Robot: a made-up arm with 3 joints. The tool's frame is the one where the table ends. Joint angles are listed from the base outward.
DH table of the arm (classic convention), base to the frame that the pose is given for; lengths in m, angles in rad. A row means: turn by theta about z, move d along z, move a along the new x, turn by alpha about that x. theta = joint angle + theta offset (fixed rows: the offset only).
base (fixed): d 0.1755, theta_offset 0, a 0, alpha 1.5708
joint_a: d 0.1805, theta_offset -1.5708, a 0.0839, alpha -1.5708
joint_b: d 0.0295, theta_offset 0, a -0.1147, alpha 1.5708
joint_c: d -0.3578, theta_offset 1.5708, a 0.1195, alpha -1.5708
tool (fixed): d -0.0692, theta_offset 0, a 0, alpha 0
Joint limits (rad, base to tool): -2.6..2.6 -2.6..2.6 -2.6..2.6
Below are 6 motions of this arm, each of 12 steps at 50 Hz.
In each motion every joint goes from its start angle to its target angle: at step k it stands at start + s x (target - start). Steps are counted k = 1, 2, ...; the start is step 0. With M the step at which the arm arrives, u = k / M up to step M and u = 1 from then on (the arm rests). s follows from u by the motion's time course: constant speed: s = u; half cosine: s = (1 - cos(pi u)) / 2; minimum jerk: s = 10 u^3 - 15 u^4 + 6 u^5.
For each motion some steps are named. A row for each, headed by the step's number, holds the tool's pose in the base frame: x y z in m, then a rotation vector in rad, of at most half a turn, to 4 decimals.
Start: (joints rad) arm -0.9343 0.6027 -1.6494
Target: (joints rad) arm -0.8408 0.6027 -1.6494
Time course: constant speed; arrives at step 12
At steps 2, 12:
2: 0.0655 0.1137 0.2870 0.7471 2.4683 0.2858
12: 0.0566 0.1137 0.2918 0.7224 2.3950 0.3091

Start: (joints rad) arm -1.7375 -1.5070 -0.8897
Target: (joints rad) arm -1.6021 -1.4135 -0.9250
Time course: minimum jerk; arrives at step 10
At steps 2, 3, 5, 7, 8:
2: -0.4448 -0.1775 0.1954 -1.7534 1.9879 0.7808
3: -0.4449 -0.1740 0.1896 -1.7467 1.9892 0.7591
5: -0.4446 -0.1630 0.1708 -1.7236 1.9924 0.6909
7: -0.4431 -0.1519 0.1522 -1.6982 1.9940 0.6247
8: -0.4424 -0.1485 0.1464 -1.6898 1.9942 0.6044

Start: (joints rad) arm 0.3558 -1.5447 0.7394
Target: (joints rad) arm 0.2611 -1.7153 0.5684
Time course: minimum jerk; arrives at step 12
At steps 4, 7, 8, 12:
4: 0.3022 -0.0447 -0.1883 -1.6123 -0.8066 0.2997
7: 0.2905 -0.0826 -0.2082 -1.6800 -0.6955 0.2830
8: 0.2863 -0.0944 -0.2136 -1.7011 -0.6620 0.2774
12: 0.2793 -0.1126 -0.2212 -1.7335 -0.6115 0.2685

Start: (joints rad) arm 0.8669 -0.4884 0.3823
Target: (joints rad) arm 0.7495 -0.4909 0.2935
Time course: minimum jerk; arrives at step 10
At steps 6, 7, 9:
6: 0.2408 0.1761 0.1681 -0.5018 -1.0852 -0.1188
7: 0.2415 0.1751 0.1622 -0.5010 -1.0541 -0.1175
9: 0.2421 0.1742 0.1562 -0.5002 -1.0229 -0.1161

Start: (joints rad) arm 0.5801 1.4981 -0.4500
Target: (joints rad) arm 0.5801 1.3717 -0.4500
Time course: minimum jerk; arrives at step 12
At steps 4, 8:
4: -0.0597 -0.1455 0.4618 1.2814 -0.1057 0.7253
8: -0.0578 -0.1195 0.4589 1.2176 -0.1082 0.6891

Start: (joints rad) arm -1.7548 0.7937 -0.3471
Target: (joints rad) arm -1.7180 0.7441 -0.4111
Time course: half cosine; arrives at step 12
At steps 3, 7, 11, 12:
3: 0.1515 0.0665 0.0289 0.7244 1.9780 -0.6058
7: 0.1468 0.0744 0.0362 0.7185 1.9978 -0.5717
11: 0.1431 0.0801 0.0414 0.7134 2.0122 -0.5472
12: 0.1429 0.0804 0.0417 0.7131 2.0129 -0.5460

